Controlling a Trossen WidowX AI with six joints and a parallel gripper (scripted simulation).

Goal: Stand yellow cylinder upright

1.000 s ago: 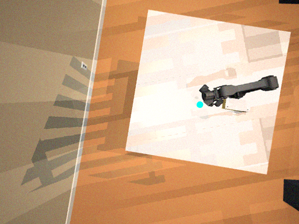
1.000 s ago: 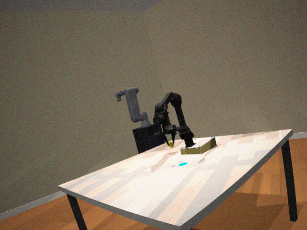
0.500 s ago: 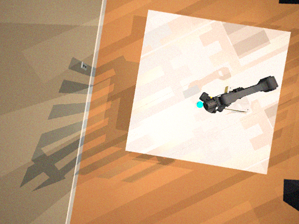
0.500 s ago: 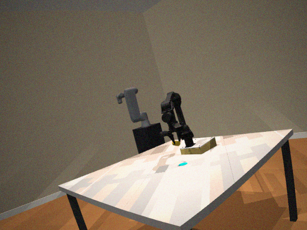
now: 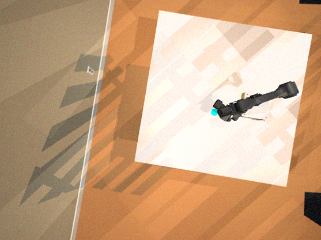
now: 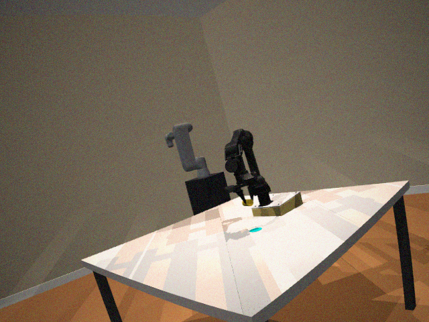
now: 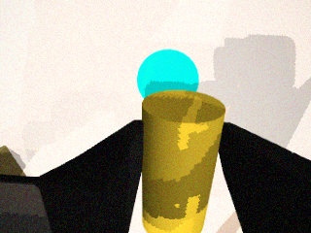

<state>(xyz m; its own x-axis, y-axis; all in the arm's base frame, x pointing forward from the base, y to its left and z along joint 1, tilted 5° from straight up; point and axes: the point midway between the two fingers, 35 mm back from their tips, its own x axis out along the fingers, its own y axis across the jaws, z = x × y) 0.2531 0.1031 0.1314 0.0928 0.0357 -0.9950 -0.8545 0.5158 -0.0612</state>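
Now: the cyan circle 1 cm behind my gripper tip and 14 cm below it. From my gripper tip the other things lie so: yellow tall cylinder 1 cm behind, 2 cm to the right.
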